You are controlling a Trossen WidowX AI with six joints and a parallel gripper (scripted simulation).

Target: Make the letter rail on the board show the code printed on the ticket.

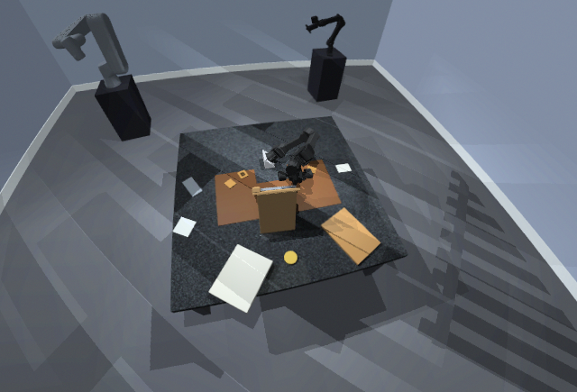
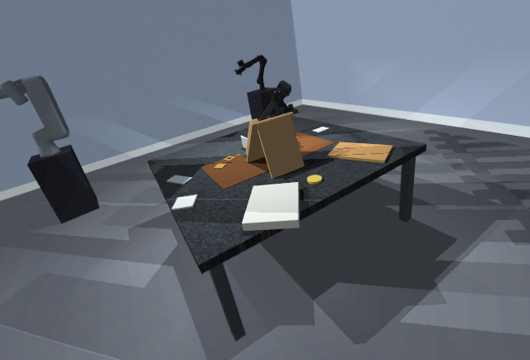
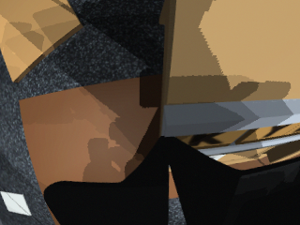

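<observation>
My gripper tip is now 7 cm past the white ticket, 4 cm to the left of it and 9 cm above it. The rest, counted from my gripper tip: white box 35 cm ahead, 41 cm to the right, 15 cm below; brown mat 16 cm behind, 6 cm to the right, 17 cm below; flat tan slab 32 cm ahead, 24 cm to the left, 16 cm below.
</observation>
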